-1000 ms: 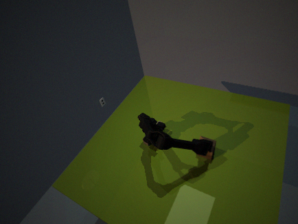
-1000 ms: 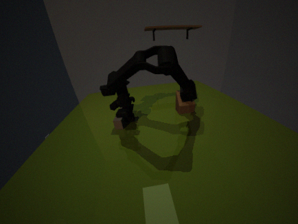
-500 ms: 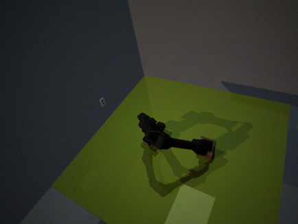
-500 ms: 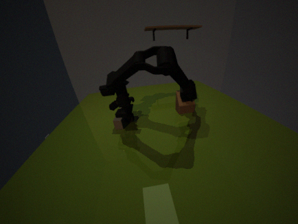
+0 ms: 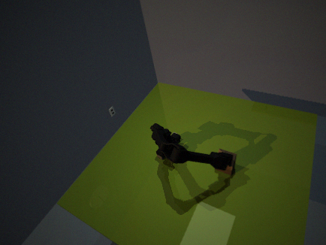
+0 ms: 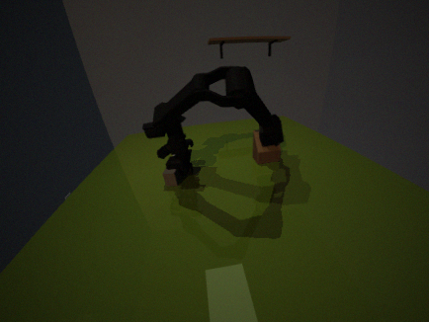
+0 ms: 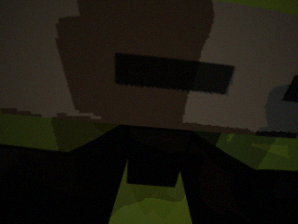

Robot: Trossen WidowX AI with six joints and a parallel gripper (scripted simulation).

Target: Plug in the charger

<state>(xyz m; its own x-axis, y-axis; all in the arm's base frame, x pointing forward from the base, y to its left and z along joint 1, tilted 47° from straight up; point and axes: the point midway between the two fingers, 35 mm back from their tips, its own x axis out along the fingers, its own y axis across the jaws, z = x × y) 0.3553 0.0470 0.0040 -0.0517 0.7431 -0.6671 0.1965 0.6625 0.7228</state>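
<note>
The charger is 2 cm ahead of my gripper tip and 1 cm above it.
</note>
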